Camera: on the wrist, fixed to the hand. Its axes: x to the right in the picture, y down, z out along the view.
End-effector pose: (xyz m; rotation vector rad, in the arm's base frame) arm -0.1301 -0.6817 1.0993 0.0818 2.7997 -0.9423
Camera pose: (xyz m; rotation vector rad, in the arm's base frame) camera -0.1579 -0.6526 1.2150 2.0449 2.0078 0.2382
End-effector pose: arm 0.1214 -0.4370 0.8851 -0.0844 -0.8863 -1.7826
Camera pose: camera 0.1181 -0.5017 0.7812 -0.5864 0.0928 -0.4301
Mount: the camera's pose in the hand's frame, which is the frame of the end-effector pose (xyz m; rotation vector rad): 0.0047 -0.0486 -0.1123 -0.5325 0.3745 1.5747
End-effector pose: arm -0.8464 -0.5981 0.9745 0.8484 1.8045 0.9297
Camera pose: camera -0.9594 -0.6443 0.9649 -1.7735 -0.7172 -2.4835
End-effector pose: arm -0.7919 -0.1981 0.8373 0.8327 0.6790 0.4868
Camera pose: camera -0.8623 -0.1668 0.7421 0.6191 0.0530 2.1721
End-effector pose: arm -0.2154 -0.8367 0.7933 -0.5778 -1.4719 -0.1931
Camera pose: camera -0.1387 -0.9306 0.8107 -1.8323 -0.2785 0.5424
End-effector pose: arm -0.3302 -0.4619 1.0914 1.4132 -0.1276 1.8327
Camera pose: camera -0.3859 -0.3682 1.0356 -0.3511 1.5544 -2.4708
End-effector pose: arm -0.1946 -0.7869 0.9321 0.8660 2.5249 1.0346
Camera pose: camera -0.2702 -0.8723 0.9767 -1.9597 -0.8402 -1.6145
